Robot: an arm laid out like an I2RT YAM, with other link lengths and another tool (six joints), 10 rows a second.
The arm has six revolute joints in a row. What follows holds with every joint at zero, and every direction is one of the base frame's. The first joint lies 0.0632 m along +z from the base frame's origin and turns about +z. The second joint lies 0.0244 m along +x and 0.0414 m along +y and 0.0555 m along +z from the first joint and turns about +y. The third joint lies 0.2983 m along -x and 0.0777 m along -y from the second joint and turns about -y. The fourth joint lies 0.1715 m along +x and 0.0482 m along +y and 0.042 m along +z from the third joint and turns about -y. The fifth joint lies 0.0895 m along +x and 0.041 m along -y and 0.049 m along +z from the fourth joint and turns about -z. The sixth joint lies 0.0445 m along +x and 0.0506 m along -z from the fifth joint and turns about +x. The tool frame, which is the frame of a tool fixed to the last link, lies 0.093 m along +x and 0.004 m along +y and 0.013 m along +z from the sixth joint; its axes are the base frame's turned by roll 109.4, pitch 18.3 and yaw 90 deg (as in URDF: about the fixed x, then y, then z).
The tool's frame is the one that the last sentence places.
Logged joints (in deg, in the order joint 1, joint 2, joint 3, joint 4, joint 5, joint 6), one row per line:
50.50, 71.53, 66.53, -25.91, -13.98, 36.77
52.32, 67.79, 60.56, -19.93, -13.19, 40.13
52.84, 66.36, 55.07, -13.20, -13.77, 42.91
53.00, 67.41, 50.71, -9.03, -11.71, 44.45
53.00, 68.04, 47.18, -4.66, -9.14, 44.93
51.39, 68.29, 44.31, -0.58, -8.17, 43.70
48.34, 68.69, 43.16, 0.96, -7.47, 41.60
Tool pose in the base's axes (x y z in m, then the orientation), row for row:
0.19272, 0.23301, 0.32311, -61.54, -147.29, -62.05
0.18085, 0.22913, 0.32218, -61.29, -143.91, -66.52
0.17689, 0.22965, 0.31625, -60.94, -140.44, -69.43
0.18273, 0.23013, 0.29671, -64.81, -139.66, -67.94
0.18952, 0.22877, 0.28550, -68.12, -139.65, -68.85
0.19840, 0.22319, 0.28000, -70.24, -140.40, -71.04
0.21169, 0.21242, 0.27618, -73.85, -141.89, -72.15
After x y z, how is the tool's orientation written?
As a rotation vector, in degrees.
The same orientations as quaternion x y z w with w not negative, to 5 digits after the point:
-0.35828, -0.85751, -0.36125, 0.07615
-0.35920, -0.84342, -0.38986, 0.08737
-0.36057, -0.83095, -0.41080, 0.10366
-0.38310, -0.82555, -0.40160, 0.10202
-0.39928, -0.81856, -0.40356, 0.08760
-0.40671, -0.81295, -0.41134, 0.06701
-0.42052, -0.80797, -0.41084, 0.03946

